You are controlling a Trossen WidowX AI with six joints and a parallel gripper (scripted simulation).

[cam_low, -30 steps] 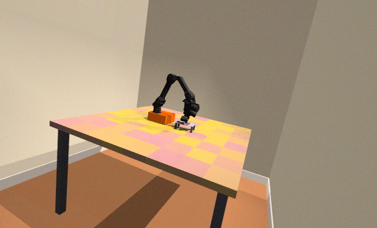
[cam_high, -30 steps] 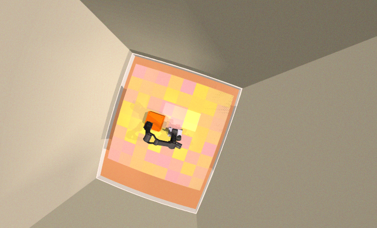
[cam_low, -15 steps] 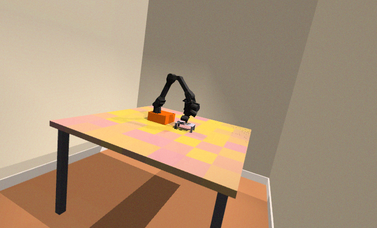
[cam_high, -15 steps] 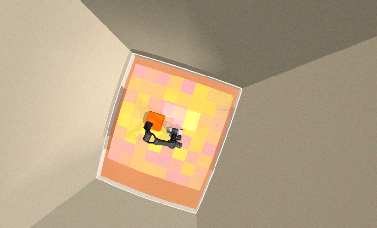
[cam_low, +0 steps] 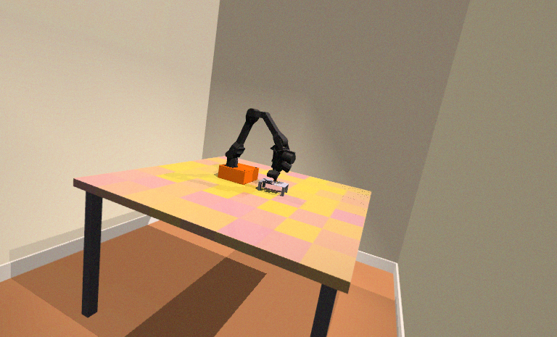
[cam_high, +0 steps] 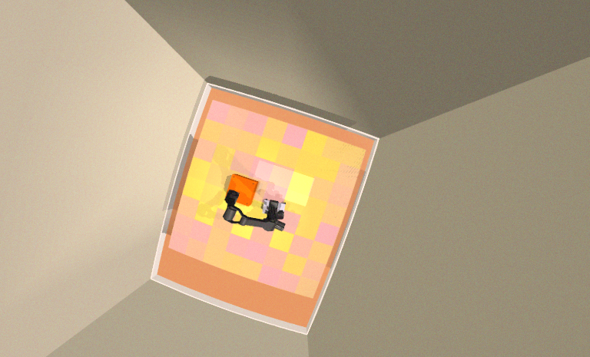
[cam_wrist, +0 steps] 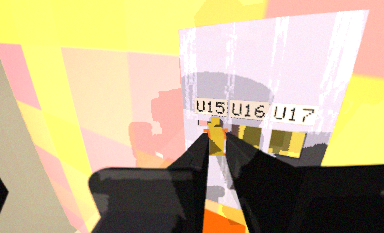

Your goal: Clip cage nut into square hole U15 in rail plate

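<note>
The cage nut lies 1 cm below my gripper tip.
</note>
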